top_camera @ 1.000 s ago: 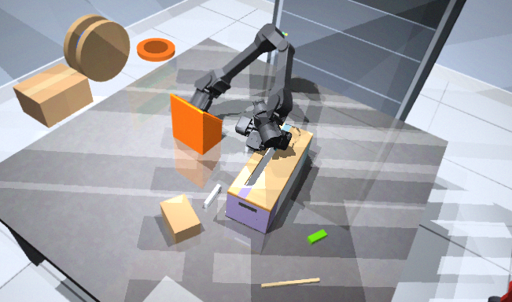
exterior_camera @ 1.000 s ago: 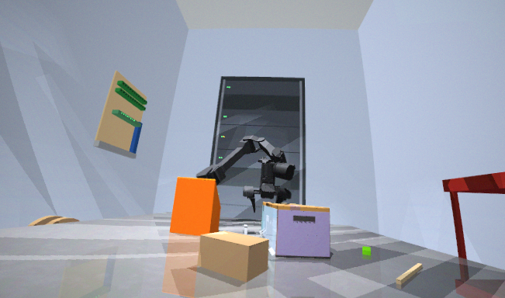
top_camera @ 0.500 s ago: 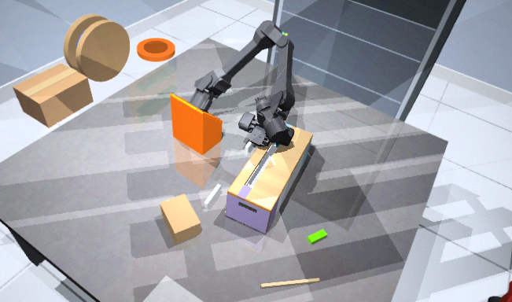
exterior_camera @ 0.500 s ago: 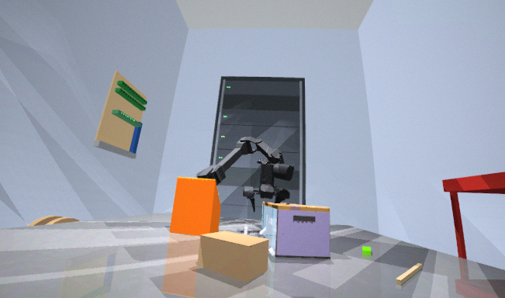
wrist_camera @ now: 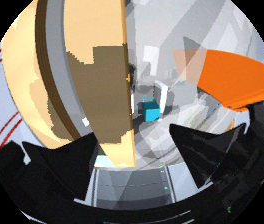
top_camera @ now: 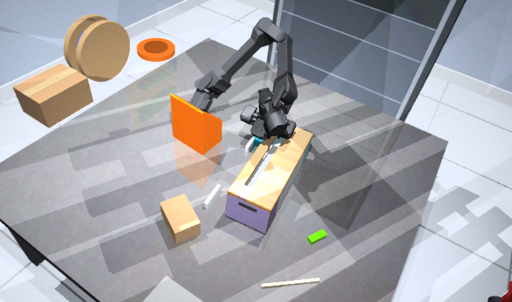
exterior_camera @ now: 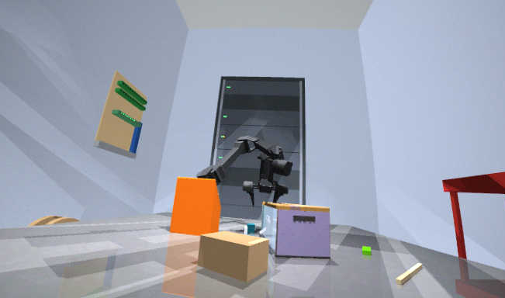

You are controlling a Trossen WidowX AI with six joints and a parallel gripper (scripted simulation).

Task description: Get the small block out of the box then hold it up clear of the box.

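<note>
The teal block lies 50 mm behind my gripper tip, 30 mm to the left of it and 90 mm below it. Also, from my gripper tip: wooden stick: 360 mm ahead, 360 mm to the right, 110 mm below; long box: 60 mm ahead, 120 mm to the right, 50 mm below.
</note>
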